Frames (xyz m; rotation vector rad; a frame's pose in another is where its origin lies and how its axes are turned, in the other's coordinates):
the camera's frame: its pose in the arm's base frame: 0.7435 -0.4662 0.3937 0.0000 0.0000 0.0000
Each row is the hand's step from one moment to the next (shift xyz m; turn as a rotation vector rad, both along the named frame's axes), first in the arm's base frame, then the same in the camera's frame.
Working: the arm's base frame: its pose in the camera's frame: -0.7435 0.4662 -0.3937 0.0000 0.0000 0.0000

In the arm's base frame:
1: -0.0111 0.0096 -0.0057 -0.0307 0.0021 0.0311
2: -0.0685 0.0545 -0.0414 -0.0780 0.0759 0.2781
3: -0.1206 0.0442 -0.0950 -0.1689 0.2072 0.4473
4: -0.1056 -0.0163 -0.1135 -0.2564 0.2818 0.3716
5: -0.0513 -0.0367 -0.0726 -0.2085 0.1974 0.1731
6: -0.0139 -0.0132 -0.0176 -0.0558 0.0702 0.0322
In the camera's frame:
1: -0.0111 0.0096 -0.0057 -0.0307 0.0021 0.0311
2: -0.0685 0.0545 -0.0414 -0.0780 0.0759 0.2781
3: -0.1206 0.0442 -0.0950 -0.1689 0.2072 0.4473
4: -0.1056 -0.0163 -0.1135 -0.2564 0.2818 0.3716
5: -0.0513 -0.0367 -0.0726 -0.2085 0.1974 0.1731
6: -0.0139 -0.0132 -0.0176 -0.0558 0.0702 0.0322

